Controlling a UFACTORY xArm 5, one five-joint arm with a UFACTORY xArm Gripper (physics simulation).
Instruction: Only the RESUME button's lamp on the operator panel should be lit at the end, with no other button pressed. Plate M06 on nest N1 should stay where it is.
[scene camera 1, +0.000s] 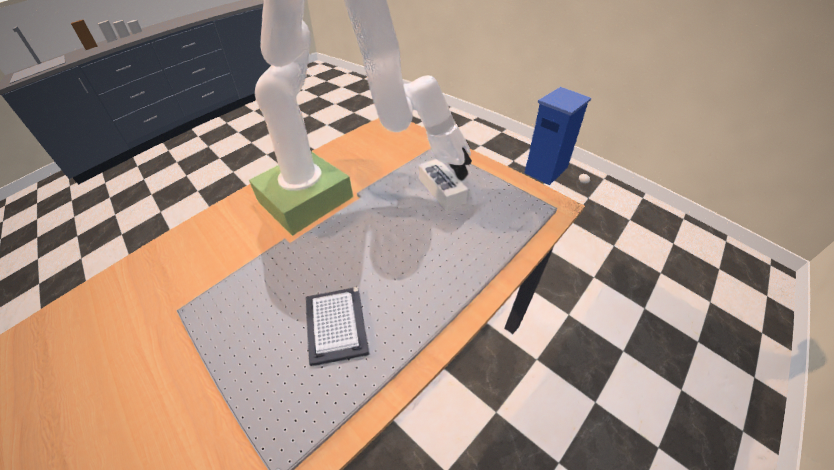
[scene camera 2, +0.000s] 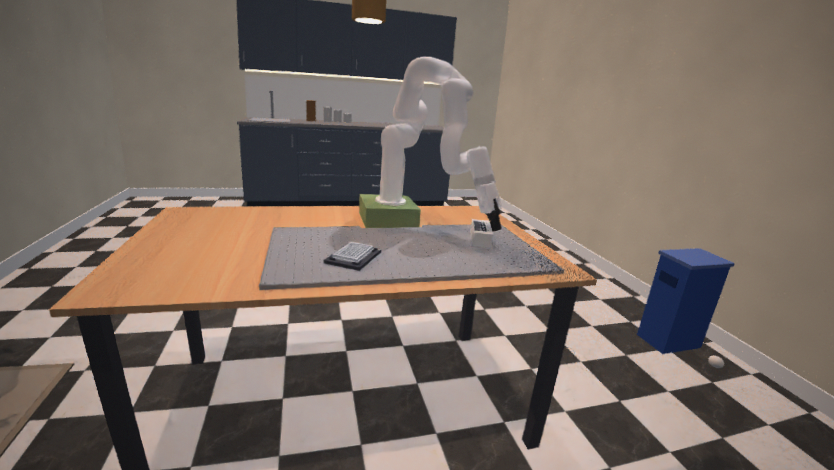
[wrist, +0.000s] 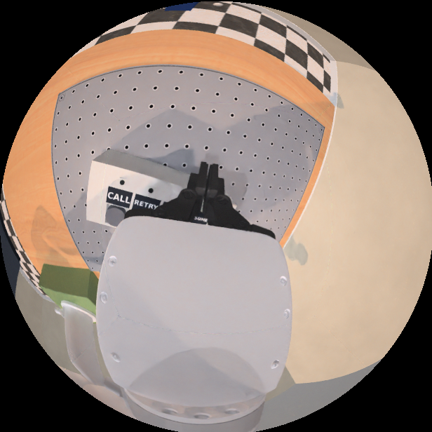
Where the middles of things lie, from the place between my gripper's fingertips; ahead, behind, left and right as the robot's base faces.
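From my hand, the white operator panel (wrist: 117, 178) is 4 cm behind, 4 cm to the right of it and 2 cm below it. Going by their middles, the panel is the nearest to my hand of the things named here. Counted from my hand as well, nest N1 (scene camera 1: 344, 354) sits 13 cm ahead of it, 52 cm to the right of it and 5 cm below it, while plate M06 (scene camera 1: 334, 323) is 13 cm ahead of it, 52 cm to the right of it and 3 cm below it.
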